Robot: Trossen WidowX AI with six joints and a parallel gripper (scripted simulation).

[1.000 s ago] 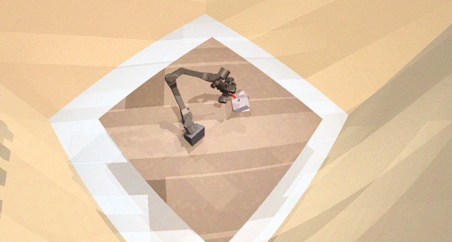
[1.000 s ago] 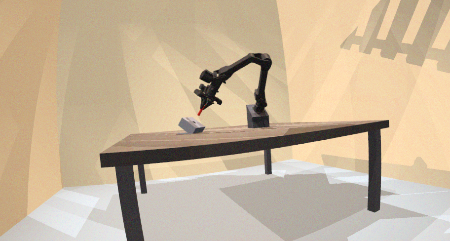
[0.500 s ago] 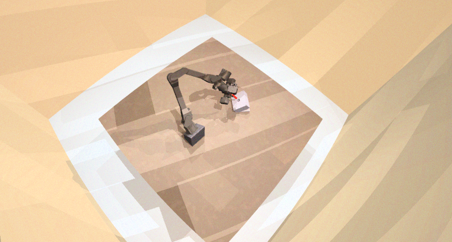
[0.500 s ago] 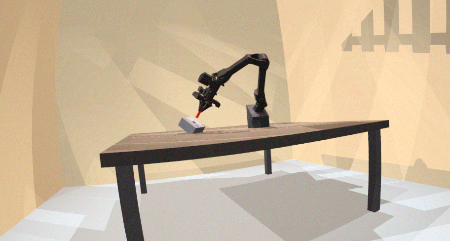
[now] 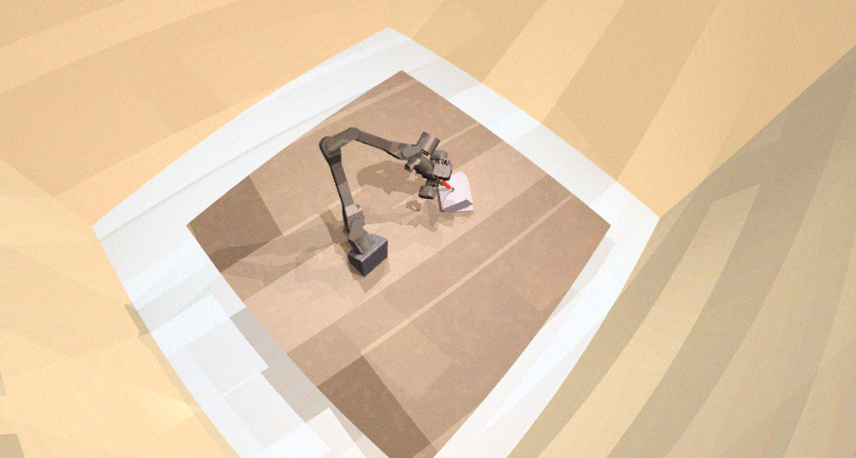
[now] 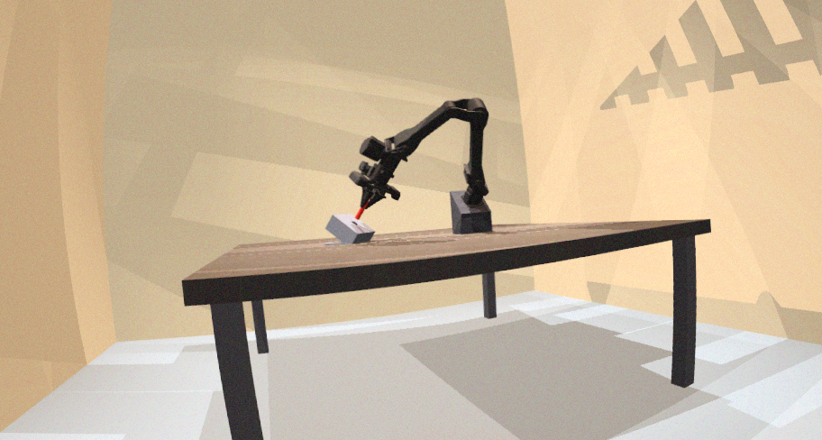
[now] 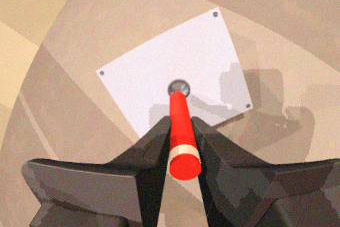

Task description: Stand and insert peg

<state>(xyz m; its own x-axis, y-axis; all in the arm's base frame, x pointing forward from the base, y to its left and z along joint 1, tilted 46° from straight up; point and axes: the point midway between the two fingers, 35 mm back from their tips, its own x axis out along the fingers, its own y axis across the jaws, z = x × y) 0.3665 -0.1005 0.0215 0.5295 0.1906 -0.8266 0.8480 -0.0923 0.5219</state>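
The grey sloped panel lies 70 mm below my gripper tip, 40 mm to the right of it and 30 mm ahead of it. Round my gripper tip: red peg: 10 mm to the left, 10 mm behind, 10 mm above.
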